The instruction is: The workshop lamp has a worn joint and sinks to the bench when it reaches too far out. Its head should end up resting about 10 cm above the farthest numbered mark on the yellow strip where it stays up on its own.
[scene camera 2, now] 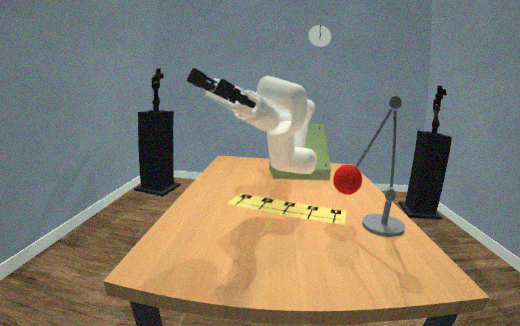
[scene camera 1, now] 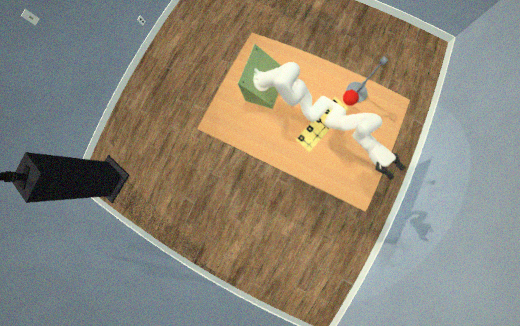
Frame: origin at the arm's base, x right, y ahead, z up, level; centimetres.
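Seen in the pictures: gripper, fingertip midpoint: (scene camera 2: 203, 79) (scene camera 1: 398, 173); arm's base, link origin: (scene camera 1: 261, 81).
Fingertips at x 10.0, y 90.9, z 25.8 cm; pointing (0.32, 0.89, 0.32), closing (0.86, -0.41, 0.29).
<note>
Offsets run from my fingertips to a thing's middle. "spot": to the spot under its first point. Level surfaces: height alone.
The lamp has a round grey base @[spot: dx -49.7, dy -30.2, dz -40.8 cm] (scene camera 1: 362, 95) (scene camera 2: 372, 226), a thin folded grey arm with a raised elbow joint @[spot: dx -46.3, dy -35.3, dz +1.4 cm] (scene camera 1: 384, 60) (scene camera 2: 395, 102), and a red ball head @[spot: dx -32.4, dy -37.4, dz -23.1 cm] (scene camera 1: 351, 97) (scene camera 2: 347, 179). The head hangs above the table, near the end of the yellow strip (scene camera 1: 306, 142) (scene camera 2: 300, 209) that is closest to the base. The strip lies flat with several numbered marks; the digits are too blurred to read. The robot arm covers part of it in scene camera 1. My gripper (scene camera 1: 395, 171) (scene camera 2: 216, 86) is open and empty, high up and well away from the lamp, near the table's far right end in scene camera 1.
The white arm (scene camera 1: 290, 82) (scene camera 2: 285, 145) rises from a green sloped block (scene camera 1: 257, 100) (scene camera 2: 322, 150) on the wooden table @[dz -42.3 cm] (scene camera 1: 240, 127) (scene camera 2: 165, 250). It crosses above the strip in scene camera 1. Black pedestals (scene camera 1: 70, 177) (scene camera 2: 156, 145) stand off the table.
</note>
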